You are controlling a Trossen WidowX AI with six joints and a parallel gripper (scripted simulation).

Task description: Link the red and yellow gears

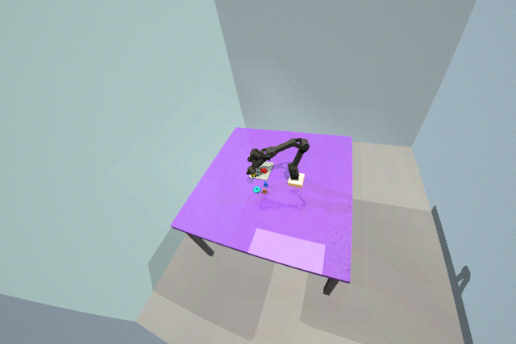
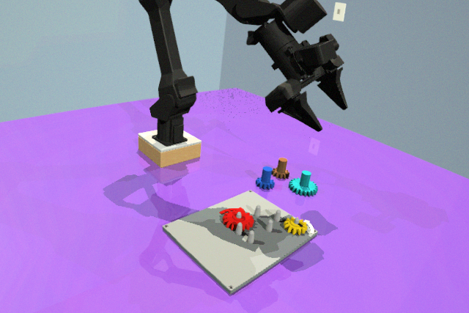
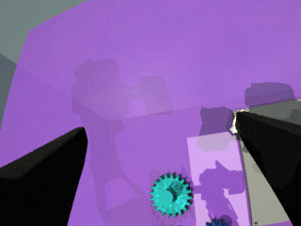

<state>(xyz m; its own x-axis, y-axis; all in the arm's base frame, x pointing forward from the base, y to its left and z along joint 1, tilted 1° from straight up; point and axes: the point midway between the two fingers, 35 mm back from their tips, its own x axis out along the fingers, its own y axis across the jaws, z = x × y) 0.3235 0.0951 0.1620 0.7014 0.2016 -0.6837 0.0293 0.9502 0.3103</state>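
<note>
My gripper tip is now 170 mm above the brown gear, 120 mm past it and 50 mm to the right of it. From my gripper tip the other things lie so: blue gear (170 mm below, 110 mm behind, 20 mm to the right); yellow gear (170 mm below, 100 mm to the right, 20 mm ahead); teal gear (170 mm below, 50 mm behind, 40 mm to the left).
</note>
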